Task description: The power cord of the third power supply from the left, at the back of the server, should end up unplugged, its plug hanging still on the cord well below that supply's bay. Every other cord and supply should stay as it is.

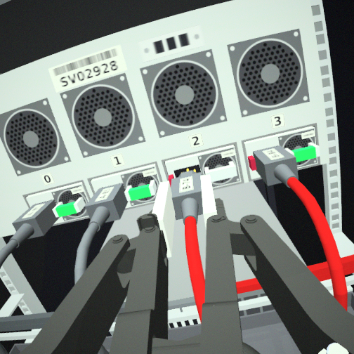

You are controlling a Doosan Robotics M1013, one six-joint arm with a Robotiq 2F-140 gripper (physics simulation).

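The third supply from the left [234, 154], labelled 2, has a dark inlet [187, 172] with small gold contacts showing above the plug. Its grey plug [186, 192], with a red cord [192, 250] running down from it, is apart from the inlet, just in front of and slightly below it. The handle of this supply [220, 171] shows white, with no green. My gripper [187, 193] is shut on this plug, one pale finger pad on each side of it. The plug's front end is partly hidden.
Grey plugs sit in supplies 0 [34, 218] and 1 [106, 201], with grey cords, and in supply 3 [275, 164], with a red cord [325, 235]. Their handles show green. Fan grilles are above; a rack post [330, 125] stands at the right. A red bar [320, 270] crosses below.
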